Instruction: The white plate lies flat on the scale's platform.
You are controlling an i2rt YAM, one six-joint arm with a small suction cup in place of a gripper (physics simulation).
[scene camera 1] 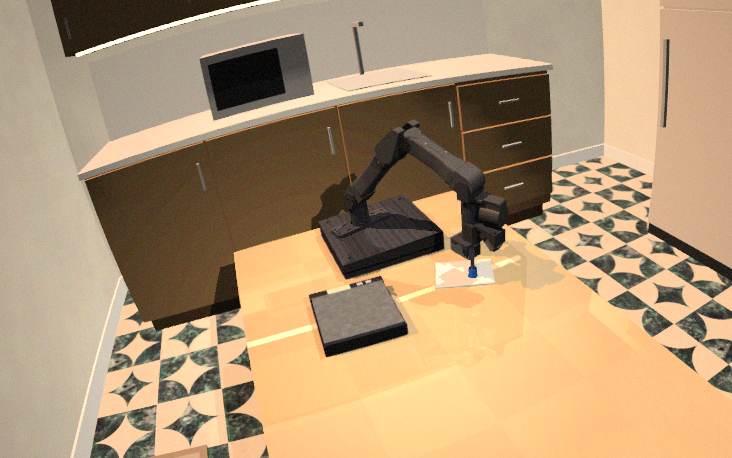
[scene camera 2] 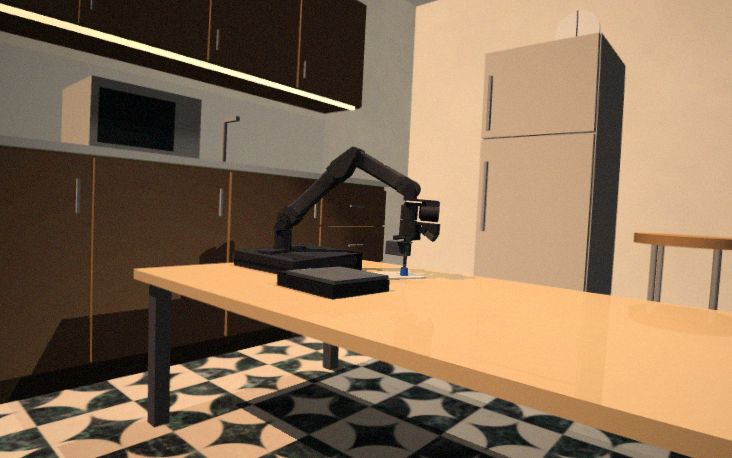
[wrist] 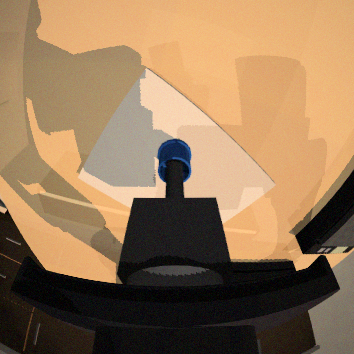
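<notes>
The white plate is a thin square sheet lying flat on the table, to the right of the arm's base. My suction cup is blue and points straight down. It presses on the plate's top near the right side, with suction on. The scale is a dark flat box with a grey platform. It sits on the table to the left of the plate, and nothing lies on its platform.
The arm's black base stands at the back of the wooden table, behind the scale. Kitchen cabinets line the wall behind, and a fridge stands to the right.
</notes>
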